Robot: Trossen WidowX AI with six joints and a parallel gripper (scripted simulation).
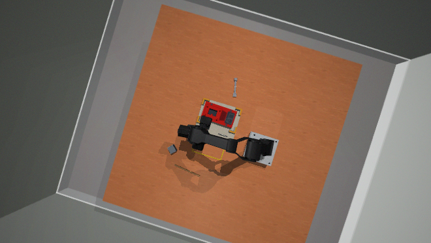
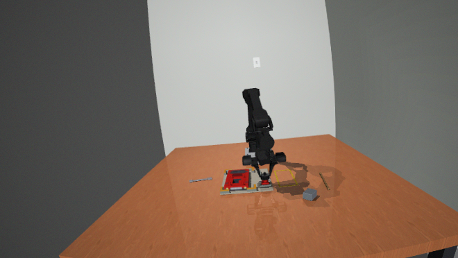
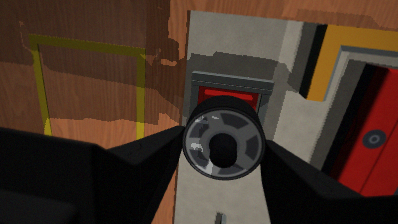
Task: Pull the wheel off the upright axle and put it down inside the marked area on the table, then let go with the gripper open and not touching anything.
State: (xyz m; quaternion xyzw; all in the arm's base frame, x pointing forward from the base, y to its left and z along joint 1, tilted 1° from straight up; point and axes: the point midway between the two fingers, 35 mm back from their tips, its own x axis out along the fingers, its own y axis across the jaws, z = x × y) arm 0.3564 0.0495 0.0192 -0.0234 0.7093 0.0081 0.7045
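Right now my gripper tip is 10 mm above the axle. Also, from my gripper tip: wheel (right at my gripper tip); then thin dark rod (270 mm to the left, 40 mm below, 20 mm ahead).
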